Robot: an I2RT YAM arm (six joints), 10 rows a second.
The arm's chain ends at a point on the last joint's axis. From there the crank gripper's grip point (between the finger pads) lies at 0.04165 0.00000 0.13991 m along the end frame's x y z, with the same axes.
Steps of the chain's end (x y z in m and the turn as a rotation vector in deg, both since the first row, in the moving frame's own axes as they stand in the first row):
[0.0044 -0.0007 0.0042 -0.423 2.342 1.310]
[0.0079 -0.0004 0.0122 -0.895 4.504 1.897]
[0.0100 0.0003 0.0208 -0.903 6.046 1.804]
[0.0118 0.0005 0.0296 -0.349 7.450 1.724]
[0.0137 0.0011 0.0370 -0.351 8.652 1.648]
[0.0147 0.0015 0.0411 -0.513 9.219 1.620]
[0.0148 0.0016 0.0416 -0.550 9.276 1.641]
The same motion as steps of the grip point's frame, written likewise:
[0.0101 0.0013 0.0024 -0.423 2.342 1.310]
[0.0187 0.0033 0.0085 -0.895 4.504 1.897]
[0.0244 0.0040 0.0156 -0.903 6.046 1.804]
[0.0296 0.0029 0.0230 -0.349 7.450 1.724]
[0.0342 0.0034 0.0291 -0.351 8.652 1.648]
[0.0365 0.0042 0.0326 -0.513 9.219 1.620]
[0.0368 0.0044 0.0330 -0.550 9.276 1.641]

